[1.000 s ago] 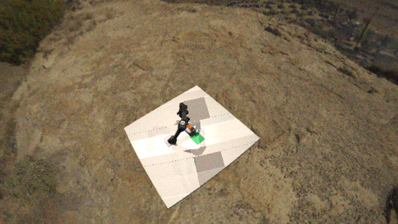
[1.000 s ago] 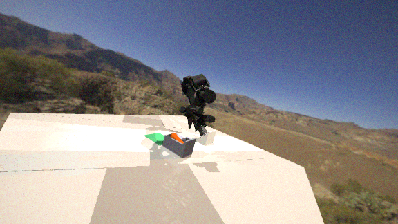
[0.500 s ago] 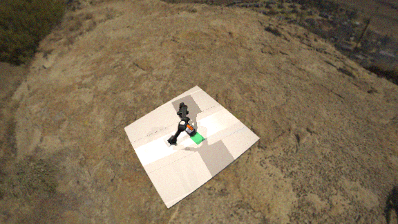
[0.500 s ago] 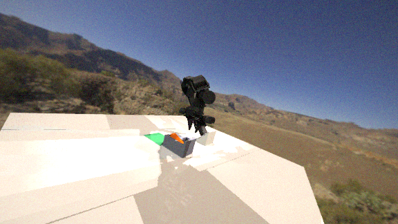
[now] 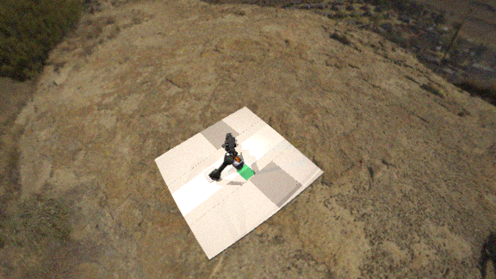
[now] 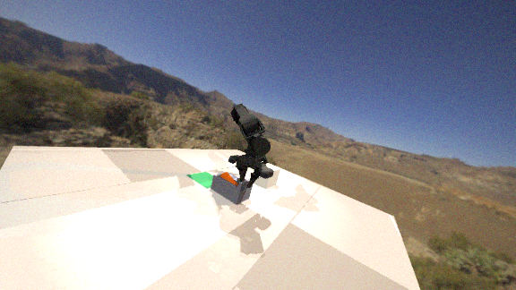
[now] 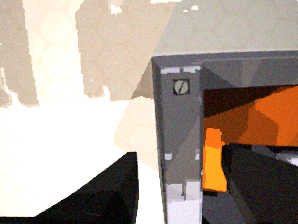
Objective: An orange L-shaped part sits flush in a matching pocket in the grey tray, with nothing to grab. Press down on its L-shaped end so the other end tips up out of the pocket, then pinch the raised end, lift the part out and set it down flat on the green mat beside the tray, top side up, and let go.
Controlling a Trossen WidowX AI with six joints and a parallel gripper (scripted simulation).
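The orange L-shaped part is 5 cm to the right of my gripper tip and 2 cm below it. Also, from my gripper tip: green mat 2 cm behind, 22 cm to the right, 8 cm below.
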